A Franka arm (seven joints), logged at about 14 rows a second.
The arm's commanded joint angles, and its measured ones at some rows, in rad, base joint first. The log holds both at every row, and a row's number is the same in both.
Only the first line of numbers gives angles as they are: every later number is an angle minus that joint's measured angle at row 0.
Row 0, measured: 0.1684, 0.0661, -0.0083, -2.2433, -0.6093, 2.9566, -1.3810
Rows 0 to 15, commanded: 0.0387, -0.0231, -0.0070, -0.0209, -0.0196, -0.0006, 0.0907; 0.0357, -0.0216, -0.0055, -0.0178, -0.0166, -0.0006, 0.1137; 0.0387, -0.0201, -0.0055, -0.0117, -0.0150, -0.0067, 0.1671; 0.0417, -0.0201, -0.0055, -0.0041, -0.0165, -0.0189, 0.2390; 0.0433, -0.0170, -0.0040, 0.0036, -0.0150, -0.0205, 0.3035; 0.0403, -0.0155, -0.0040, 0.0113, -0.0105, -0.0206, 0.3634; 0.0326, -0.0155, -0.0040, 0.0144, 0.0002, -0.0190, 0.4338; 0.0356, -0.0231, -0.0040, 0.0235, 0.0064, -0.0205, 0.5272; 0.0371, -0.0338, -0.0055, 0.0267, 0.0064, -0.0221, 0.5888; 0.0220, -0.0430, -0.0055, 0.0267, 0.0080, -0.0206, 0.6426; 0.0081, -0.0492, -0.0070, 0.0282, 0.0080, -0.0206, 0.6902; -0.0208, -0.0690, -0.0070, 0.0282, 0.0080, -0.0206, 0.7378; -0.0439, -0.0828, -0.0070, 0.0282, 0.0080, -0.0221, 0.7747; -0.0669, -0.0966, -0.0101, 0.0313, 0.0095, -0.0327, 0.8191; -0.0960, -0.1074, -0.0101, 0.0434, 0.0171, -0.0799, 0.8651; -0.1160, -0.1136, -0.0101, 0.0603, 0.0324, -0.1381, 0.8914
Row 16, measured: -0.0733, -0.0825, -0.0226, 0.0436, 0.0085, -0.0451, 0.8214
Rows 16 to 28, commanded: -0.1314, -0.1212, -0.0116, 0.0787, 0.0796, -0.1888, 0.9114; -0.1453, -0.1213, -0.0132, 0.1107, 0.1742, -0.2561, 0.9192; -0.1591, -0.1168, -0.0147, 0.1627, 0.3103, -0.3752, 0.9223; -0.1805, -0.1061, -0.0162, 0.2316, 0.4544, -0.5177, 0.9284; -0.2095, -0.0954, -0.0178, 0.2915, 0.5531, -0.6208, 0.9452; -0.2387, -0.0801, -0.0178, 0.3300, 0.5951, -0.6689, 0.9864; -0.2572, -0.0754, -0.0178, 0.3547, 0.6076, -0.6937, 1.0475; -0.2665, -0.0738, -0.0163, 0.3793, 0.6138, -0.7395, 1.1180; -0.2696, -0.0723, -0.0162, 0.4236, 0.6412, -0.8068, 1.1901; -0.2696, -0.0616, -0.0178, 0.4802, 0.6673, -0.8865, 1.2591; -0.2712, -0.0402, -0.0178, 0.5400, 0.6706, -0.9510, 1.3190; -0.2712, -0.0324, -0.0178, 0.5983, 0.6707, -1.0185, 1.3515; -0.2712, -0.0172, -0.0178, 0.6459, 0.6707, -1.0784, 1.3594
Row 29, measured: -0.2584, -0.0757, -0.0291, 0.5084, 0.6443, -0.9513, 1.3024
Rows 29 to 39, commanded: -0.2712, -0.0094, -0.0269, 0.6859, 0.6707, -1.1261, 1.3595; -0.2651, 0.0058, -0.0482, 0.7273, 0.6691, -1.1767, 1.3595; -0.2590, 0.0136, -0.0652, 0.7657, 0.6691, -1.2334, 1.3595; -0.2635, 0.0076, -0.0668, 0.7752, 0.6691, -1.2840, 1.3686; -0.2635, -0.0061, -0.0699, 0.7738, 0.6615, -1.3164, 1.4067; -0.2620, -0.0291, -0.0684, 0.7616, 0.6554, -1.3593, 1.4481; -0.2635, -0.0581, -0.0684, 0.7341, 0.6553, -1.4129, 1.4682; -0.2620, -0.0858, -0.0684, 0.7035, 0.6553, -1.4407, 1.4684; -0.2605, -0.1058, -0.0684, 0.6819, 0.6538, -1.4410, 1.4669; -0.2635, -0.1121, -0.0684, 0.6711, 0.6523, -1.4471, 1.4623; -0.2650, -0.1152, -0.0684, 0.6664, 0.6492, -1.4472, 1.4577
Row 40, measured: -0.2582, -0.0721, -0.0737, 0.7185, 0.6465, -1.4358, 1.4440
